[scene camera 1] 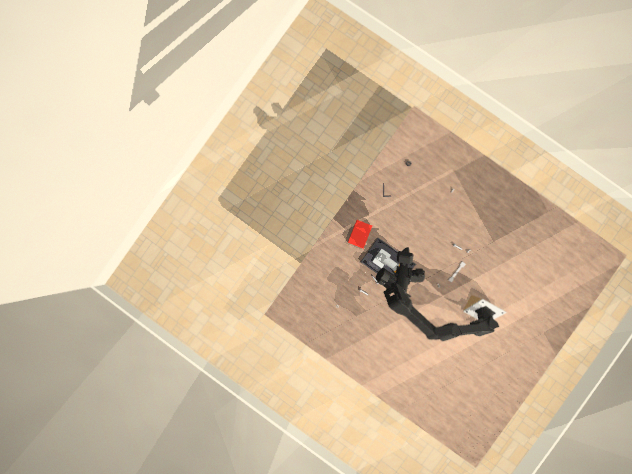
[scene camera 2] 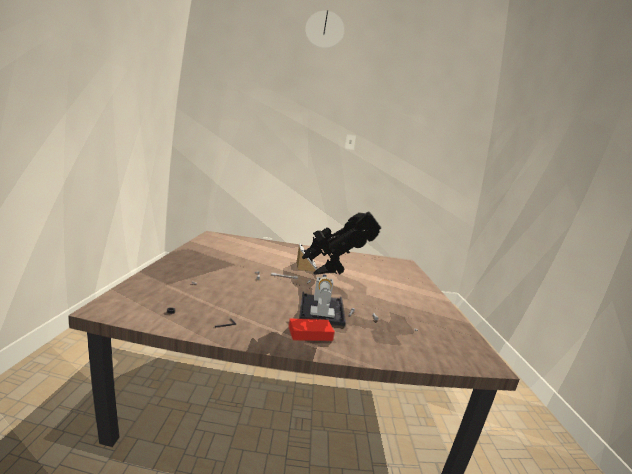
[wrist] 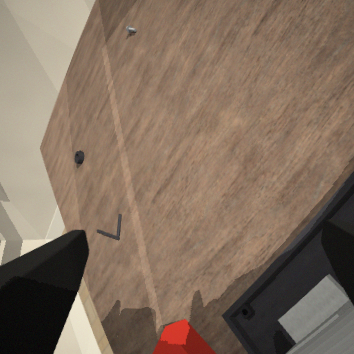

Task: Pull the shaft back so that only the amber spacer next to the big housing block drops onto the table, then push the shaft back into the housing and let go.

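Frame: origin at the arm's base, x ahead, y left, z up, level; centimetres.
Where they show: gripper, fingertip midpoint: [scene camera 2: 308, 266] [wrist: 205, 236]; arm's base, origin of the base link: [scene camera 1: 485, 311].
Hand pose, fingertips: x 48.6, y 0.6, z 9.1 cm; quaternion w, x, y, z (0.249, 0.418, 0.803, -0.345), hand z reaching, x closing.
Things, the pixels of their top centre, and the offset from my fingertips. "spot": a spot on its surface instead.
- amber ring, middle of its top: [scene camera 2: 326, 279] dx -2.0, dy +6.8, dz -4.5 cm
- small amber patch, surface spot: [scene camera 1: 395, 270] spot: dx -1.5, dy +8.3, dz -5.4 cm
- red block, middle of its top: [scene camera 2: 311, 325] [scene camera 1: 360, 234] dx +21.0, dy +3.3, dz -11.7 cm
- L-shaped key, middle of its top: [wrist: 106, 223] [scene camera 2: 223, 322] [scene camera 1: 387, 190] dx +22.6, dy -22.7, dz -14.3 cm
- black ring, middle of its top: [wrist: 76, 156] [scene camera 2: 171, 309] [scene camera 1: 409, 163] dx +21.4, dy -39.9, dz -13.7 cm
- wrench, middle of its top: [scene camera 2: 284, 274] [scene camera 1: 457, 271] dx -29.1, dy -9.5, dz -14.0 cm
The grey housing assembly [scene camera 1: 382, 259] [scene camera 2: 323, 295] [wrist: 312, 304] stands in a dark tray [scene camera 2: 339, 318] [wrist: 280, 285]. In the scene camera 2 view an amber ring [scene camera 2: 325, 279] shows around the top of the assembly. A small amber patch [scene camera 1: 397, 271] shows beside the gripper in the scene camera 1 view. I cannot tell the spacers apart, and the shaft is largely hidden. My gripper [scene camera 1: 394, 266] [scene camera 2: 310, 264] [wrist: 205, 236] is open, with nothing between its fingers. It hangs above and behind the assembly in the scene camera 2 view; its right finger overlaps the tray in the wrist view.
A red block [scene camera 1: 360, 234] [scene camera 2: 311, 330] [wrist: 175, 332] lies beside the tray. An L-shaped key [scene camera 1: 383, 192] [scene camera 2: 224, 324] [wrist: 118, 235], a black ring [scene camera 1: 407, 162] [scene camera 2: 171, 310] [wrist: 79, 157], a wrench [scene camera 1: 456, 271] [scene camera 2: 283, 275] and several small screws lie on the table.
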